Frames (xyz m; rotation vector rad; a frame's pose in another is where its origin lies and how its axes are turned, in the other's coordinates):
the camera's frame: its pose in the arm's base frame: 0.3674 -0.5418 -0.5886 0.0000 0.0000 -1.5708
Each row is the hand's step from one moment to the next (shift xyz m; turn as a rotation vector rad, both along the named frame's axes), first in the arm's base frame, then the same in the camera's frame.
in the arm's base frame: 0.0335 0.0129 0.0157 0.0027 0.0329 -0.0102
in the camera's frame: -0.0129 0.0335 0.0157 -0.0329 0.0027 -0.0102
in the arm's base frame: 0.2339 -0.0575 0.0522 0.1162 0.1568 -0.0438
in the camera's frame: 0.0575 0.2339 0.0522 -0.1568 0.1162 -0.0438
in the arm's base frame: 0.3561 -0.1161 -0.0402 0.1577 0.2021 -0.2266
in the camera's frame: 0.1161 0.3561 -0.0402 -0.2021 0.1577 -0.2266
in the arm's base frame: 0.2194 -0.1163 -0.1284 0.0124 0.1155 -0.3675
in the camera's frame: 0.1163 0.2194 -0.1284 -0.1155 0.0124 -0.3675
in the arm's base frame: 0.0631 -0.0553 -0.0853 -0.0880 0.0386 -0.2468
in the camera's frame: 0.0553 0.0631 -0.0853 -0.0386 -0.0880 -0.2468
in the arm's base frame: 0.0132 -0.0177 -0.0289 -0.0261 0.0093 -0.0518
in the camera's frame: 0.0177 0.0132 -0.0289 -0.0093 -0.0261 -0.0518
